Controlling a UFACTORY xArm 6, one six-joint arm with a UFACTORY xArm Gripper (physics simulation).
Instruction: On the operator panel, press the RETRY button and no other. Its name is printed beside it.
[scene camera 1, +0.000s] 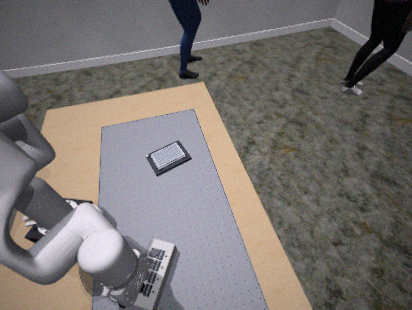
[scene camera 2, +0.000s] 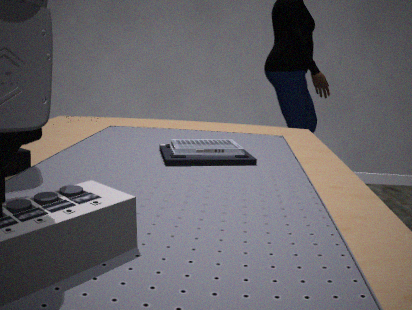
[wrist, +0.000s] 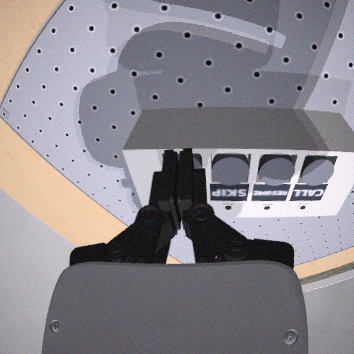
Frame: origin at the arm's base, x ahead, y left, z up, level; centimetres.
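Seen in the pictures: gripper, fingertip midpoint: (scene camera 1: 139, 287) (wrist: 180, 165); arm's base, origin of the base link: (scene camera 1: 60, 217).
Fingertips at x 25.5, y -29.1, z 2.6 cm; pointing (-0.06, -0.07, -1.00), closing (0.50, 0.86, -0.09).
Observation:
Pixels of each thing's top centre, then the offset from my fingertips to it. Level surfaces: height alone.
- operator panel, middle of its top: (wrist: 250, 191) (scene camera 2: 42, 205) (scene camera 1: 152, 270) dx +4.1, dy +2.9, dz +0.2 cm
- SKIP button, middle of its top: (wrist: 230, 171) (scene camera 2: 18, 203) dx +1.8, dy +2.5, dz +0.2 cm
- RESUME button, middle of its top: (wrist: 276, 172) (scene camera 2: 45, 196) dx +3.4, dy +5.1, dz +0.2 cm
- CALL button, middle of its top: (wrist: 318, 172) (scene camera 2: 71, 189) dx +4.9, dy +7.7, dz +0.2 cm
- fourth button, middle of its top: (wrist: 182, 168) dx +0.3, dy -0.1, dz -0.1 cm
- dark tray with a clear ribbed plate, middle of its top: (scene camera 2: 206, 143) (scene camera 1: 167, 154) dx +14.7, dy +46.2, dz -2.8 cm
- grey perforated mat, its level: dz -5.4 cm
- wooden table, its level: dz -6.7 cm
The operator panel (scene camera 1: 168, 257) (scene camera 2: 107, 225) (wrist: 215, 127) is a pale box with a row of round grey buttons. In the wrist view, upside-down labels mark the SKIP button (wrist: 230, 167), the RESUME button (wrist: 276, 171) and the CALL button (wrist: 318, 170). Beside SKIP, a fourth button (wrist: 198, 161) is mostly covered by the fingers; its label is hidden, and the word RETRY is not readable in any view. My gripper (wrist: 180, 165) is shut and empty, fingertips over that covered button. Whether they touch it cannot be told. The arm hides the fingertips in scene camera 1.
A dark tray with a clear ribbed plate (scene camera 1: 169, 156) (scene camera 2: 207, 147) lies farther along the grey perforated mat (scene camera 1: 150, 200) (scene camera 2: 250, 200) on the wooden table (scene camera 1: 235, 180). Dark items (scene camera 1: 35, 234) show partly behind the arm. Two people stand beyond the table.

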